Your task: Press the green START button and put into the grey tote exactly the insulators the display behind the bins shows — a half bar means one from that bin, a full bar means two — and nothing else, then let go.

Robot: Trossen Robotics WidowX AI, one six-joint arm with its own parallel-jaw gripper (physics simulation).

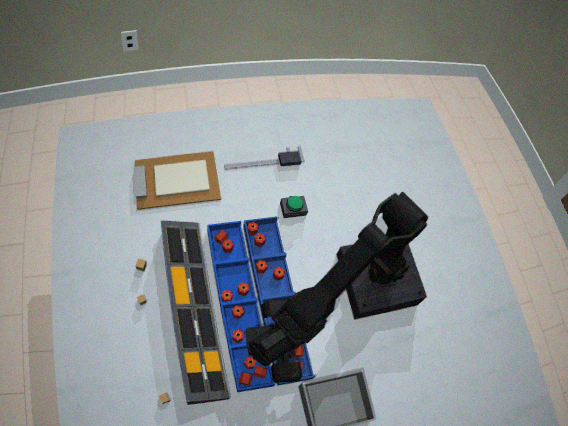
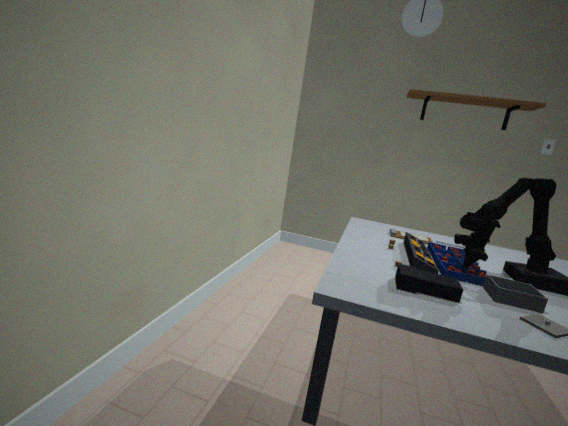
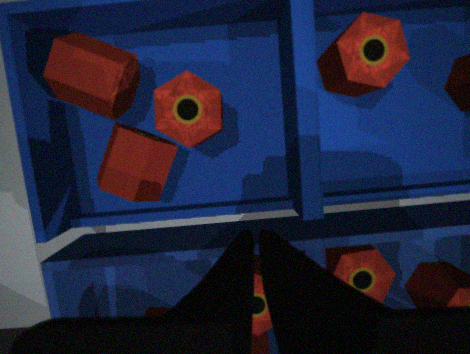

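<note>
My gripper [image 1: 286,371] [image 3: 255,241] is shut, its fingertips almost touching, low over the near end of the right blue bin row [image 1: 233,275] [image 2: 451,258]. A red hexagonal insulator [image 3: 259,305] shows through the thin slit below the fingers; it is not held. Other insulators [image 3: 188,109] [image 3: 367,53] [image 3: 361,277] lie in the compartments around. The display [image 1: 193,313] left of the bins shows one yellow half bar [image 1: 180,285] and one full bar [image 1: 203,361]. The green START button [image 1: 295,203] stands behind the bins. The grey tote [image 1: 363,393] is at the near edge, with nothing in it.
A brown clipboard [image 1: 177,179] and a caliper [image 1: 263,161] lie at the back. Small wooden cubes [image 1: 141,264] [image 1: 141,299] [image 1: 164,397] lie left of the display. The arm's base [image 1: 385,292] stands right of the bins.
</note>
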